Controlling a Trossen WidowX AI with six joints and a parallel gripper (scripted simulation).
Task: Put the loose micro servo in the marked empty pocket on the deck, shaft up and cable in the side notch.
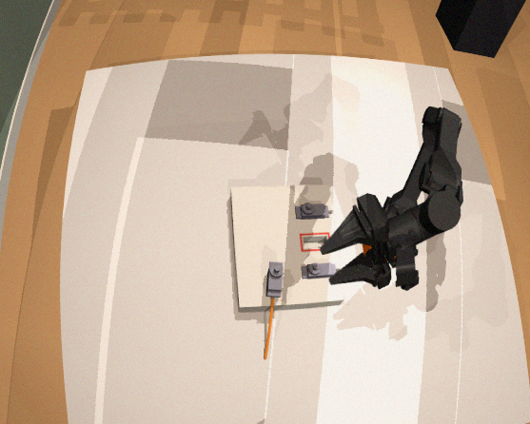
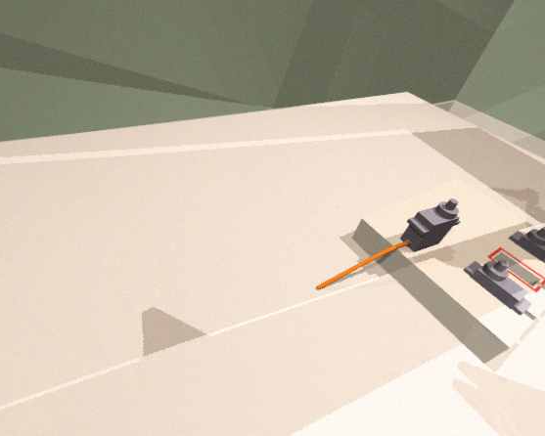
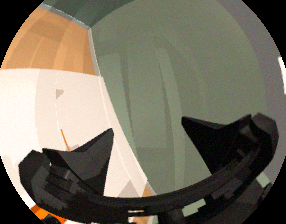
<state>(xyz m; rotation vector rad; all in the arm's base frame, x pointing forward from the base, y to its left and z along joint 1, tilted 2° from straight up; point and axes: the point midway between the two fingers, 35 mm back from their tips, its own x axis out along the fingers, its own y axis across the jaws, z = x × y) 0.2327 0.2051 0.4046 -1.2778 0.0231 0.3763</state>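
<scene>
Now: gripper tip 3 cm short of the deck, 21 cm to the left of it and 43 cm above it.
</scene>
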